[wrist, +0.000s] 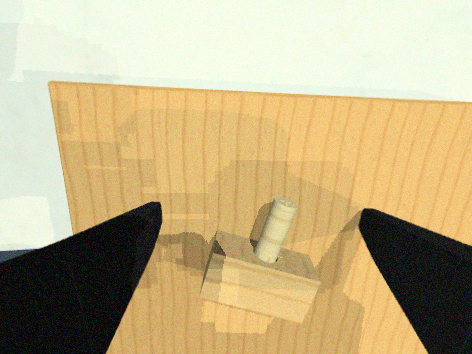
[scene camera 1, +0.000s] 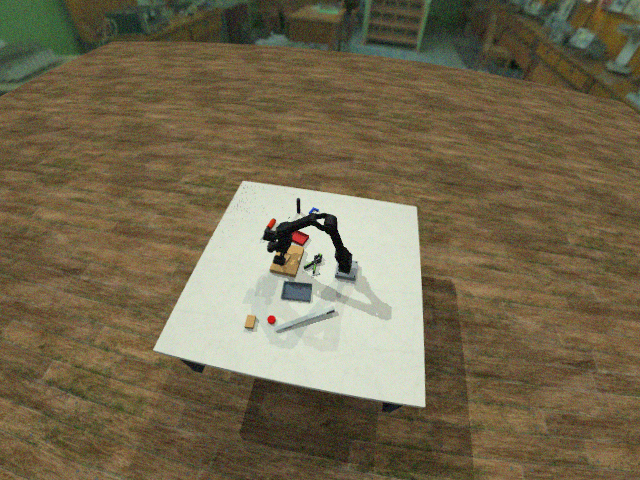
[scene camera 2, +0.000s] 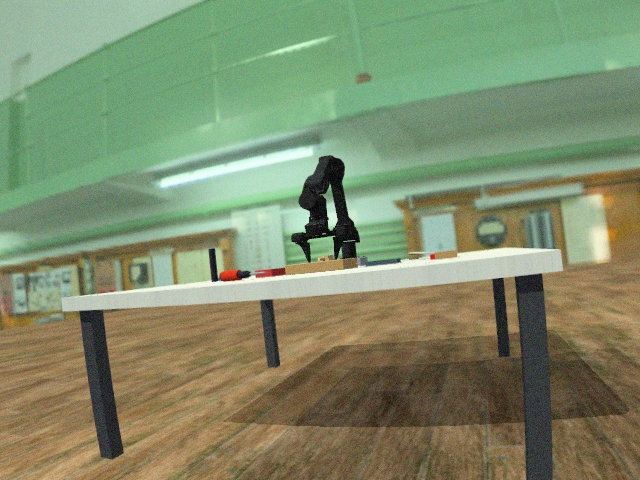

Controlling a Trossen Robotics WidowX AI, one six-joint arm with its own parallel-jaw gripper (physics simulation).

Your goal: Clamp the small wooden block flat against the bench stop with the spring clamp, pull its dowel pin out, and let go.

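Frame: origin at the arm's base, x right, y up, z back, level; millimetres.
Seen in the pictures: gripper, between the fingertips: (wrist: 260, 214); arm's base, origin of its link: (scene camera 1: 344, 267).
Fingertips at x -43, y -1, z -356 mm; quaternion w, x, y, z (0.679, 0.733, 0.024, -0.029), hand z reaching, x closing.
Observation:
Pixels of each thing's top centre, then the offset from my fingertips to it.
- small wooden block, centre of its top: (wrist: 259, 289) (scene camera 2: 324, 255) dx +1, dy +18, dz +25 mm
- wooden board, centre of its top: (wrist: 283, 260) (scene camera 2: 321, 261) (scene camera 1: 287, 257) dx +14, dy -1, dz +23 mm
- black spring clamp, centre of its top: (scene camera 1: 315, 262) dx +32, dy -5, dz +186 mm
- red tray, centre of its top: (scene camera 2: 275, 268) (scene camera 1: 297, 235) dx +195, dy -8, dz +23 mm
- orange-handled screwdriver, centre of its top: (scene camera 2: 243, 269) (scene camera 1: 267, 228) dx +192, dy +1, dz -175 mm
- black post, centre of its top: (scene camera 2: 211, 248) (scene camera 1: 298, 199) dx +415, dy +87, dz -42 mm
- dark tray, centre of its top: (scene camera 2: 383, 260) (scene camera 1: 296, 290) dx -163, dy -19, dz +139 mm
- long grey bar, centre of its top: (scene camera 2: 429, 250) (scene camera 1: 304, 317) dx -306, dy -3, dz +230 mm
- red ball, centre of its top: (scene camera 1: 271, 319) dx -358, dy -16, dz +69 mm
- wooden piece, centre of its top: (scene camera 2: 445, 251) (scene camera 1: 250, 321) dx -402, dy -11, dz -27 mm
The small wooden block (wrist: 257, 282) (scene camera 2: 324, 257) sits on the wooden board (wrist: 400, 140) (scene camera 1: 296, 253) (scene camera 2: 341, 265), slightly turned. Its pale dowel pin (wrist: 276, 230) stands up out of its top, leaning in the wrist view. My gripper (wrist: 260, 214) (scene camera 2: 323, 258) is open and empty, pointing down low over the board. In the wrist view one fingertip is on each side of the block and pin, apart from both. The green and black spring clamp (scene camera 1: 313, 262) lies on the table beside the board, on the arm base's side. The bench stop cannot be made out.
A red tray (scene camera 1: 299, 237) (scene camera 2: 269, 272) and an orange-handled screwdriver (scene camera 1: 270, 224) (scene camera 2: 231, 275) lie beyond the board. A black post (scene camera 1: 298, 205) (scene camera 2: 212, 264) stands farther off. A dark tray (scene camera 1: 297, 291), long grey bar (scene camera 1: 305, 319), red ball (scene camera 1: 271, 319) and wooden piece (scene camera 1: 250, 321) lie nearer.

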